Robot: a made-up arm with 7 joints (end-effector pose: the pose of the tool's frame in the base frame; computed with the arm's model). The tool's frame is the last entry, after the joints.
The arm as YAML. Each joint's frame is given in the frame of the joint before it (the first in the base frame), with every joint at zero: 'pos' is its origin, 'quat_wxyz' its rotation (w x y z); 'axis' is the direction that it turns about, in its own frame. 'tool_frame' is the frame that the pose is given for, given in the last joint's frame.
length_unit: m
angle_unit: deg
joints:
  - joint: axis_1
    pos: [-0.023, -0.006, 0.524]
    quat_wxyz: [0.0, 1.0, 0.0, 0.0]
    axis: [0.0, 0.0, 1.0]
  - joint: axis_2
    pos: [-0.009, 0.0, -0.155]
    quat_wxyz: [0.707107, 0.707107, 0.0, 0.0]
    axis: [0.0, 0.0, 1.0]
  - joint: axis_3
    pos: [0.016, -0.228, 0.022]
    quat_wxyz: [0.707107, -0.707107, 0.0, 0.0]
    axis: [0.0, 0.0, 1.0]
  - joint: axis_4
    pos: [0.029, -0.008, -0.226]
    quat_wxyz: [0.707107, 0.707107, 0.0, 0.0]
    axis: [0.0, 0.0, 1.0]
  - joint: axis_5
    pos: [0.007, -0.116, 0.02]
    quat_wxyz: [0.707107, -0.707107, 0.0, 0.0]
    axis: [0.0, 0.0, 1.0]
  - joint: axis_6
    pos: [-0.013, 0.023, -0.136]
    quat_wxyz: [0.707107, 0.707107, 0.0, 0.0]
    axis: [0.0, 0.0, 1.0]
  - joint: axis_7
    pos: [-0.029, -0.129, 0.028]
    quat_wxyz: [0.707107, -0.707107, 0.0, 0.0]
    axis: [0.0, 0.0, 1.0]
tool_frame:
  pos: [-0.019, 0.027, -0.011]
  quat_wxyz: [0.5, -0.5, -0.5, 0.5]
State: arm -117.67 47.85 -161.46 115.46 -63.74 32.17 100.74
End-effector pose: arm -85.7 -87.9 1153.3 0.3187 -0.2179 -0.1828 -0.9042
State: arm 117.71 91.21 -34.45 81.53 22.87 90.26 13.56
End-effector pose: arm -26.6 -418.2 347.0 0.3518 0.0431 0.9166 -0.1850
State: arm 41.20 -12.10 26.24 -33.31 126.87 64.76 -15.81
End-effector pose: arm -227.4 292.6 1327.0 0.7711 -0.2747 0.2851 0.4986
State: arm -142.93 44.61 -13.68 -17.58 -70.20 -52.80 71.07
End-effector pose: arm -301.9 356.3 1233.1 0.7779 0.3419 0.5271 -0.0038
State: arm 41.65 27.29 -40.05 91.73 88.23 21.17 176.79
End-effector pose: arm 521.0 -101.4 883.7 0.1864 0.5416 0.5593 -0.5993
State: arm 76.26 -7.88 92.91 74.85 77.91 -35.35 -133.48
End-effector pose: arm -372.9 -122.0 1242.3 0.2554 -0.3224 0.3322 0.8488
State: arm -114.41 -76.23 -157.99 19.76 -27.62 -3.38 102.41
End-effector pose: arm 292.3 -793.3 803.5 0.1052 -0.7376 -0.1012 -0.6593
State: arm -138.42 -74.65 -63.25 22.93 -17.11 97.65 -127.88
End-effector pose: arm 243.1 -592.8 897.7 0.5070 -0.4253 0.2945 0.6895
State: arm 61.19 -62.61 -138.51 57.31 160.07 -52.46 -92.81
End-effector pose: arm -143.3 648.5 640.1 0.5001 -0.4860 -0.6368 0.3290
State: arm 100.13 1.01 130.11 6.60 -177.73 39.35 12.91
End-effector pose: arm -71.5 -24.4 1527.2 0.2272 0.0647 -0.4747 -0.8479
